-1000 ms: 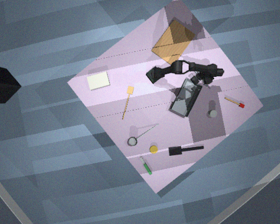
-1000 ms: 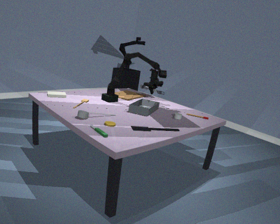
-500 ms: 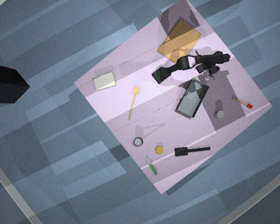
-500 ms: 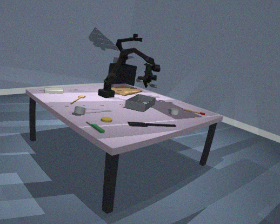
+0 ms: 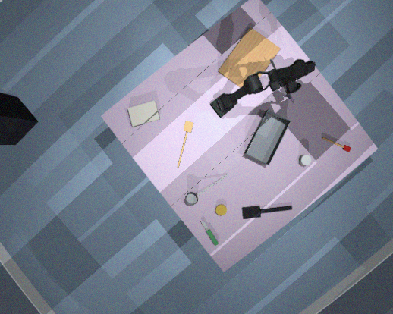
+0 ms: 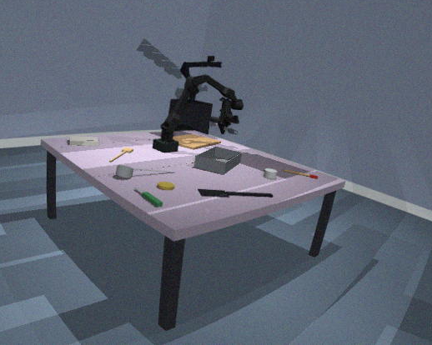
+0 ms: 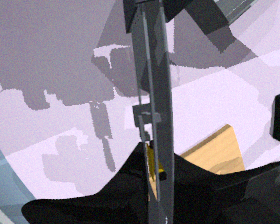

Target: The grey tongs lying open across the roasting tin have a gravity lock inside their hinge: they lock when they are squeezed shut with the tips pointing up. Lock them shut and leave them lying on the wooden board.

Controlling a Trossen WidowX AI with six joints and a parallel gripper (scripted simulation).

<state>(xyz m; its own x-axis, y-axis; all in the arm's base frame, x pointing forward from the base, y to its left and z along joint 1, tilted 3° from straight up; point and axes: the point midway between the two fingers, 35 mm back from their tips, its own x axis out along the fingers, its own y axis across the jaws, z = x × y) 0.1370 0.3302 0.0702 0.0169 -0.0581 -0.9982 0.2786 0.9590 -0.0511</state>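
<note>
The wooden board is 240 mm behind my gripper tip, 100 mm below it and 10 mm to the left of it. Round my gripper tip: yellow tab (40 mm above, 20 mm ahead); then roasting tin (250 mm to the right, 190 mm ahead, 80 mm below); then white cup (460 mm ahead, 170 mm to the right, 90 mm below).
</note>
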